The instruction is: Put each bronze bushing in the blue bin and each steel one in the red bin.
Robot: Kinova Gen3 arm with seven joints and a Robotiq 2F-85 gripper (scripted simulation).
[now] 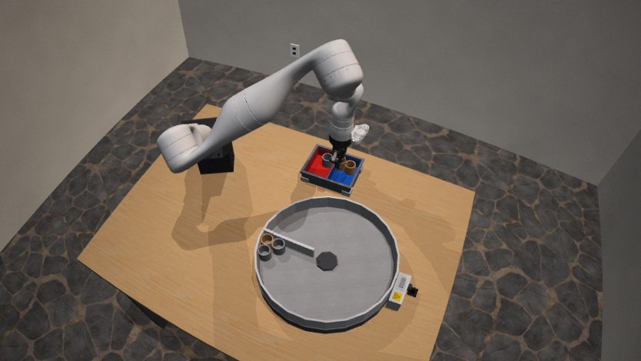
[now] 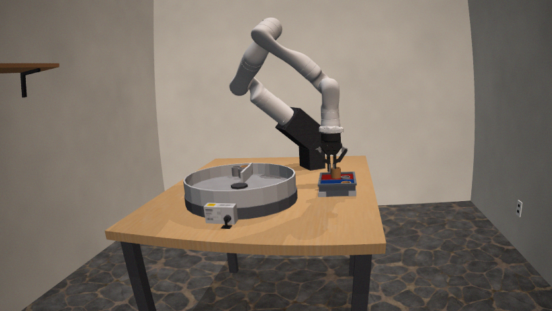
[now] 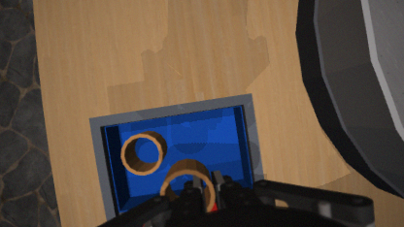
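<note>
Now: the two-part bin 30 mm behind my hand, 20 mm to the left of it and 70 mm below it. The rest, counted from my hand: turntable (100 mm ahead, 340 mm to the right, 40 mm below).
</note>
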